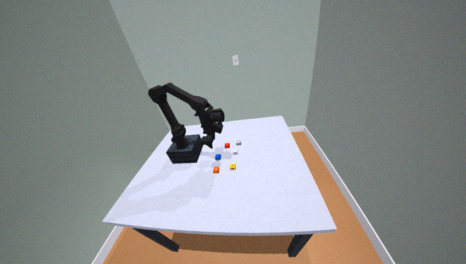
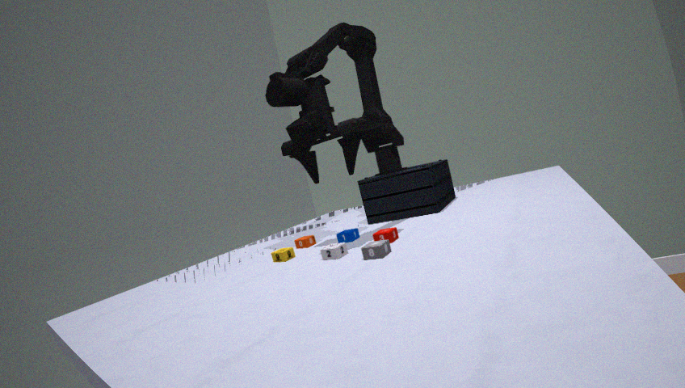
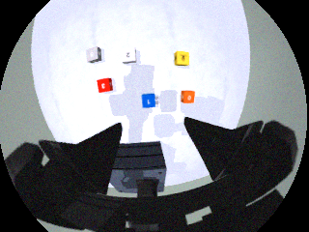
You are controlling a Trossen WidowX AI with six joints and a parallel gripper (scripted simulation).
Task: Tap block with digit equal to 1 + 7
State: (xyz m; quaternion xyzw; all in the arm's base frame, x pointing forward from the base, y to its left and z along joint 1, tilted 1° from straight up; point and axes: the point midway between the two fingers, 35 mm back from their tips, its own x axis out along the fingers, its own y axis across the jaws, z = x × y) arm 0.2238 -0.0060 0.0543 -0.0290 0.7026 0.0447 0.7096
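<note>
Now: gripper tip 15 cm to the right of the grey block, 12 cm short of it and 12 cm above it. From my gripper tip the other things lie so: blue block 12 cm below; then orange block 12 cm below, 10 cm to the right, 2 cm ahead; then red block 12 cm to the left, 12 cm below, 4 cm ahead.
</note>
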